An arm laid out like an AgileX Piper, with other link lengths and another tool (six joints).
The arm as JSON. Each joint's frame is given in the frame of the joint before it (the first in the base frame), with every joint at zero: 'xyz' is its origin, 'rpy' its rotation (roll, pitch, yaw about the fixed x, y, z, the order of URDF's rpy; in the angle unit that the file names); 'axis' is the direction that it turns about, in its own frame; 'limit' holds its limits. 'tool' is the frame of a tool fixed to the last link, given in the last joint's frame.
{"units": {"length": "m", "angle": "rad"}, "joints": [
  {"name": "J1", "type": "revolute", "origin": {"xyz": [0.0, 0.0, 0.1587], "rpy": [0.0, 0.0, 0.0]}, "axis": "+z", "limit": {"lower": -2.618, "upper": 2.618}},
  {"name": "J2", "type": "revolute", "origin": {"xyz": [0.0, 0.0, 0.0], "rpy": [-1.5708, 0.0, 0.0]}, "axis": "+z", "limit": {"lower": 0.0, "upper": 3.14}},
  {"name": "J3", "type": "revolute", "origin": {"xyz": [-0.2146, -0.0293, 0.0], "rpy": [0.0, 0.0, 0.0]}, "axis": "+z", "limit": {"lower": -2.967, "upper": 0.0}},
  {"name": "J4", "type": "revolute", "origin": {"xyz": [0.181, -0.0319, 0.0], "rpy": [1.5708, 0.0, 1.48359]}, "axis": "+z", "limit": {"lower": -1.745, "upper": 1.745}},
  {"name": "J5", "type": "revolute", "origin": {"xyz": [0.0, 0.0, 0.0], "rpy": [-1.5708, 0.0, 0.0]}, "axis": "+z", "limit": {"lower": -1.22, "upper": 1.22}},
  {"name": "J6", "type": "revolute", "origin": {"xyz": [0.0, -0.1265, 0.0], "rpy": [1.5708, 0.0, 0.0]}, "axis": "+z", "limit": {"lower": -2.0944, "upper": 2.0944}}
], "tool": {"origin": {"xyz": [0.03, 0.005, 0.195], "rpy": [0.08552, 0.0, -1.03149]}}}
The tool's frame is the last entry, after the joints.
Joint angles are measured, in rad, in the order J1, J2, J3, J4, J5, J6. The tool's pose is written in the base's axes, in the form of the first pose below.
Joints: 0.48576, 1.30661, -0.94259, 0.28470, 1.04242, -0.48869
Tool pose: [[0.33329, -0.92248, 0.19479, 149.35], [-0.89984, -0.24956, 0.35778, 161.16], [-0.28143, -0.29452, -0.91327, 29.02], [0, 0, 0, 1]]
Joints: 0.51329, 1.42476, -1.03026, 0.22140, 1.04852, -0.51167
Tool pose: [[0.39612, -0.90125, 0.17558, 164.35], [-0.89272, -0.33329, 0.30326, 154.91], [-0.21480, -0.27688, -0.93659, 19.61], [0, 0, 0, 1]]
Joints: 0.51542, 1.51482, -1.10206, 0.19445, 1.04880, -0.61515
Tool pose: [[0.49666, -0.85208, 0.16520, 181.01], [-0.85144, -0.44138, 0.28324, 152.54], [-0.16843, -0.28134, -0.94471, 13.35], [0, 0, 0, 1]]
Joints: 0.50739, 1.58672, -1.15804, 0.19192, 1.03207, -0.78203
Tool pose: [[0.62556, -0.76314, 0.16212, 200.08], [-0.76935, -0.56893, 0.29054, 154.47], [-0.12949, -0.30648, -0.94303, 8.29], [0, 0, 0, 1]]
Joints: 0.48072, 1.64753, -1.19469, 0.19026, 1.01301, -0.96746
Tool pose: [[0.73787, -0.65652, 0.15664, 218.63], [-0.66956, -0.68274, 0.29248, 150.37], [-0.08508, -0.32069, -0.94335, 1.22], [0, 0, 0, 1]]
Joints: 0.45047, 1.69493, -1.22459, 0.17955, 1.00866, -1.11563
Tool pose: [[0.81256, -0.56384, 0.14778, 232.98], [-0.58105, -0.76345, 0.28200, 141.46], [-0.04618, -0.31501, -0.94796, -4.98], [0, 0, 0, 1]]
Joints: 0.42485, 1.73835, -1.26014, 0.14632, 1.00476, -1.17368
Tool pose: [[0.83732, -0.52386, 0.15639, 248.58], [-0.54664, -0.79779, 0.25438, 129.33], [-0.00849, -0.29849, -0.95438, -9.68], [0, 0, 0, 1]]
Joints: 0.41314, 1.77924, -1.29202, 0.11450, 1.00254, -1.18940
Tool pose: [[0.84575, -0.50879, 0.16072, 259.26], [-0.53334, -0.81495, 0.22672, 120.33], [0.01563, -0.27746, -0.96061, -14.62], [0, 0, 0, 1]]
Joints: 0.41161, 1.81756, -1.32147, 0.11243, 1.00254, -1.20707
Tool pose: [[0.85458, -0.49642, 0.15251, 264.23], [-0.51909, -0.82530, 0.22230, 121.06], [0.01551, -0.26914, -0.96298, -19.40], [0, 0, 0, 1]]
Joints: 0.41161, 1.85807, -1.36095, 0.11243, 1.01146, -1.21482
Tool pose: [[0.85909, -0.49149, 0.14285, 268.83], [-0.51172, -0.83069, 0.21932, 123.10], [0.01087, -0.26151, -0.96514, -23.34], [0, 0, 0, 1]]
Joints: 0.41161, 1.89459, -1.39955, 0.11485, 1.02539, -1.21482
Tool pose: [[0.85941, -0.49416, 0.13123, 271.65], [-0.51128, -0.83147, 0.21736, 125.35], [0.00170, -0.25389, -0.96723, -26.69], [0, 0, 0, 1]]
